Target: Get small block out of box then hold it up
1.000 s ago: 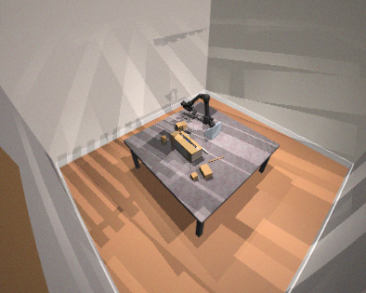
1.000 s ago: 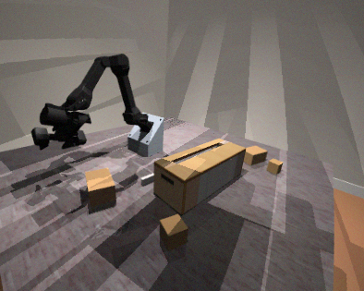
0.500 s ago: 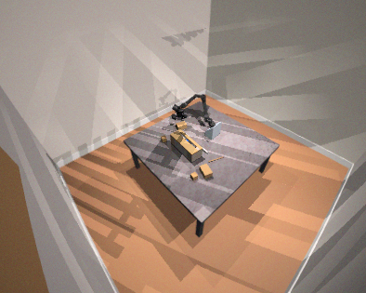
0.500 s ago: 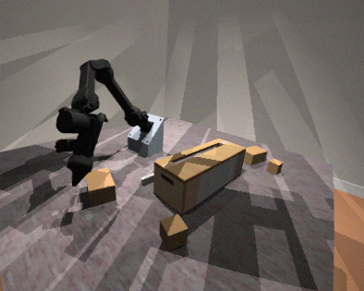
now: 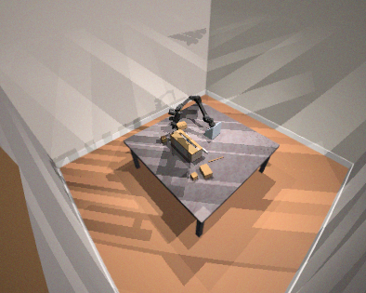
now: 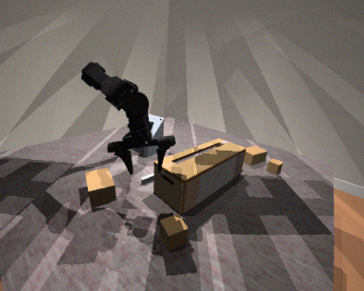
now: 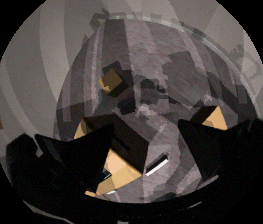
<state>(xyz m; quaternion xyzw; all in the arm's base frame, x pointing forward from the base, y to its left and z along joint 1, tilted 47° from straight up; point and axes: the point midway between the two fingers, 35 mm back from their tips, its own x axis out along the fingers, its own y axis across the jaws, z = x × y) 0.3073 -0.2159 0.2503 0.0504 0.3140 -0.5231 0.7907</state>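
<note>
My gripper tip is now 4 cm short of the blue block, 24 cm to the right of it and 5 cm above it.
</note>
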